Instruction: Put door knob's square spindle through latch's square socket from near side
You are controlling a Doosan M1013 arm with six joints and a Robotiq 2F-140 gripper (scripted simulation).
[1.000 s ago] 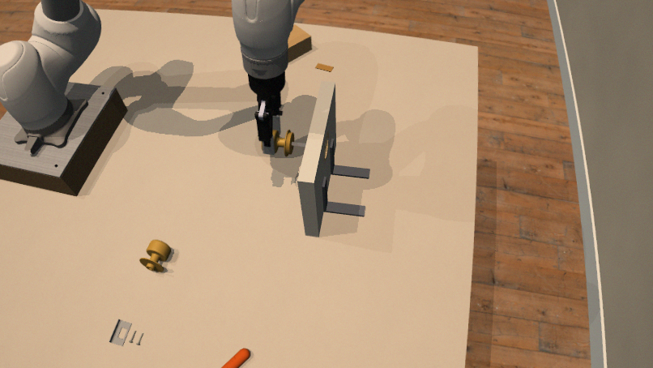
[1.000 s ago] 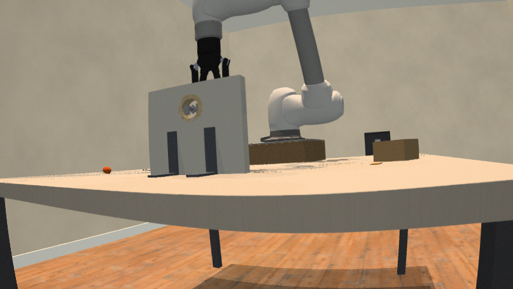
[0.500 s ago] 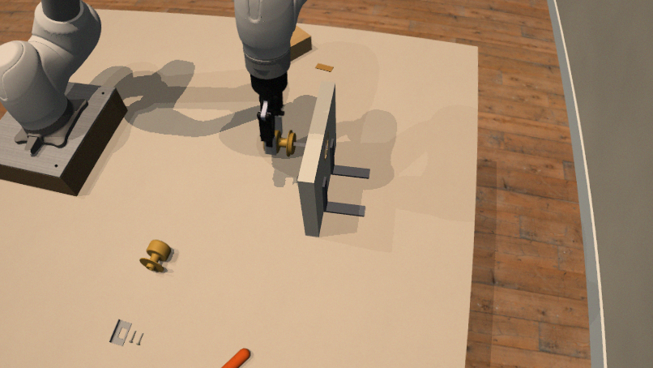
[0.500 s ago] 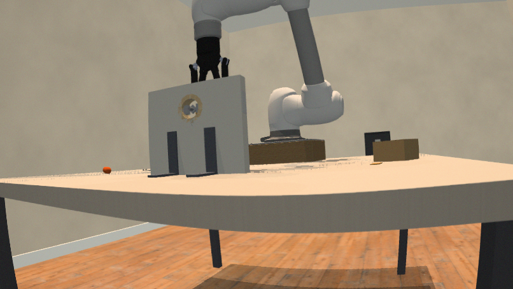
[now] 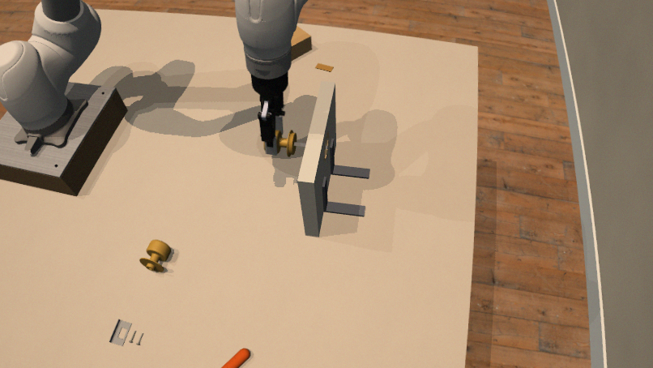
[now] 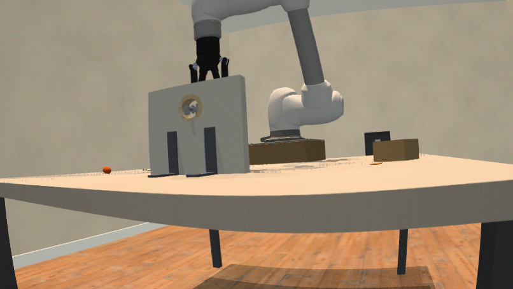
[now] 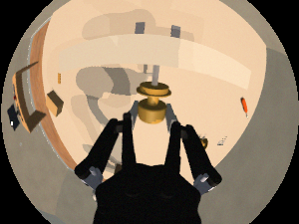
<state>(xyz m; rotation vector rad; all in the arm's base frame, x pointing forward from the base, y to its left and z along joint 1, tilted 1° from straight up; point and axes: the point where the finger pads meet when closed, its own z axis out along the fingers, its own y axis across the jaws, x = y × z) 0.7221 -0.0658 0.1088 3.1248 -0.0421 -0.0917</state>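
Now: hand 110 mm short of the wooden door panel and 50 mm above it. The rest, counted from my hand: brass knob 270 mm behind, 270 mm to the right, 170 mm below; orange-handled tool 60 mm behind, 540 mm to the right, 190 mm below; small brass plate 50 mm ahead, 470 mm to the left, 200 mm below.
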